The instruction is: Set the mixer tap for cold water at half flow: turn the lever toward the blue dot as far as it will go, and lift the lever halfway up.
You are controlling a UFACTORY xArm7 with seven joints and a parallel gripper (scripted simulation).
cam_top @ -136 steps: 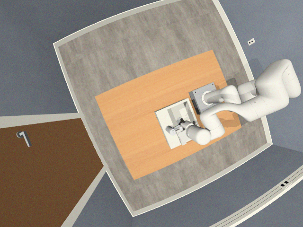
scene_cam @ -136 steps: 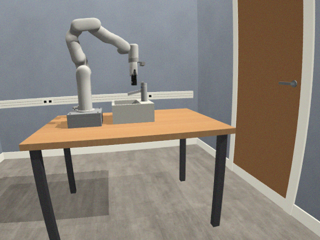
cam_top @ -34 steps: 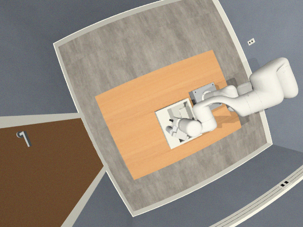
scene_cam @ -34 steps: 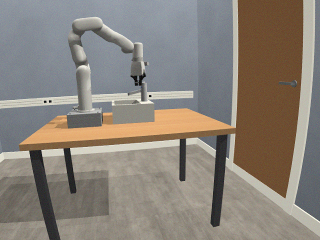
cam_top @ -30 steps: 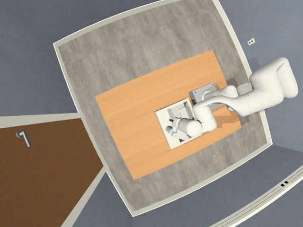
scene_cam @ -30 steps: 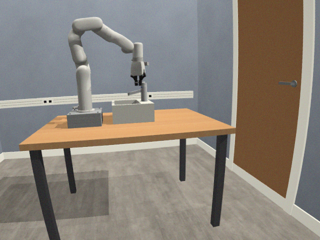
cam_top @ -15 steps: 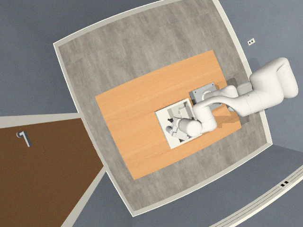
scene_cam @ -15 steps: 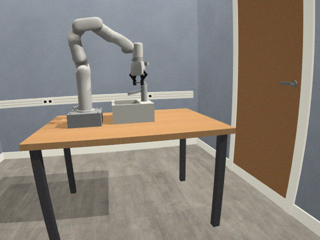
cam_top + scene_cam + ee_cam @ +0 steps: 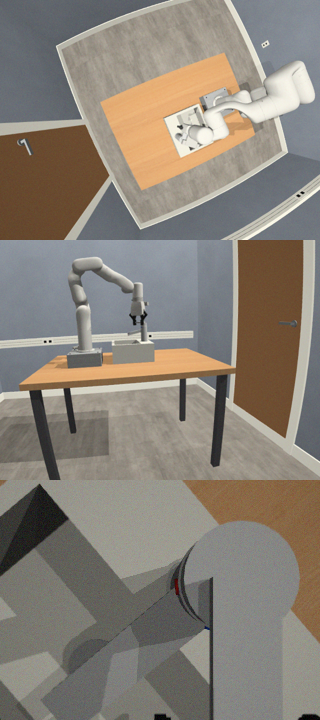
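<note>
My hand is 2 cm to the right of the lever and 2 cm short of it. Round my hand: white sink block: 23 cm below, 7 cm behind, 6 cm to the left.
</note>
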